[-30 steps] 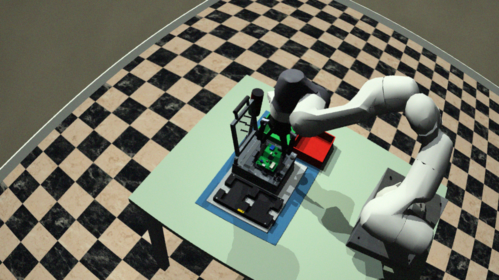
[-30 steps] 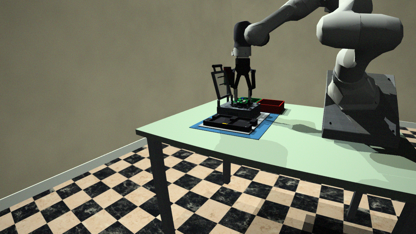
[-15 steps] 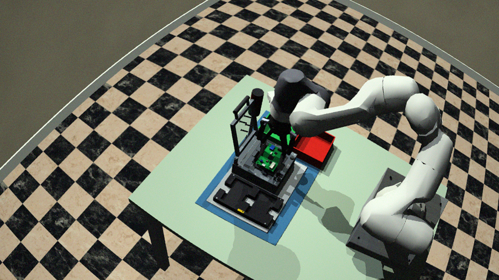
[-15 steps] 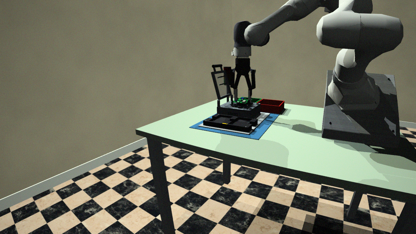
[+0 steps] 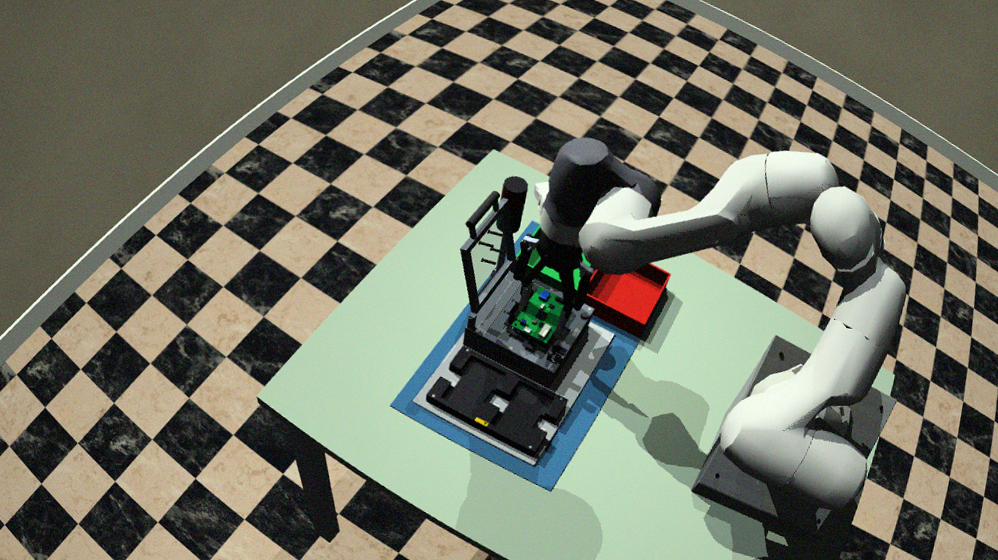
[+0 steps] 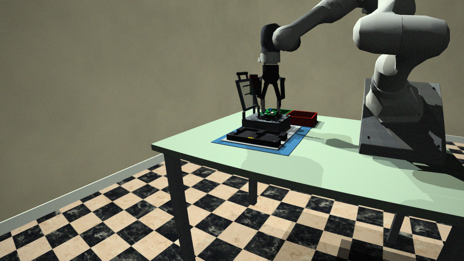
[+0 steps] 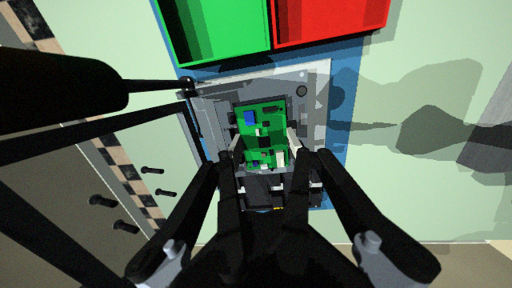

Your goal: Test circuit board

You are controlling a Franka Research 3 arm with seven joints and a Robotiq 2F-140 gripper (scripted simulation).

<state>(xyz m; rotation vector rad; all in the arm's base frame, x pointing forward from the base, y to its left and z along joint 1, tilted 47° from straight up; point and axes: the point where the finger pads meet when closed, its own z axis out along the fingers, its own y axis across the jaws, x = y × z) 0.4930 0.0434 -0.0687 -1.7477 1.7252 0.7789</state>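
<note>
Now: hand 2 cm above the green circuit board. The rest, counted from my hand: tester plate: 4 cm below, 1 cm to the left, 1 cm ahead; tester lid: 13 cm ahead, 8 cm above; green bin: 20 cm to the right, 9 cm below, 5 cm ahead.
</note>
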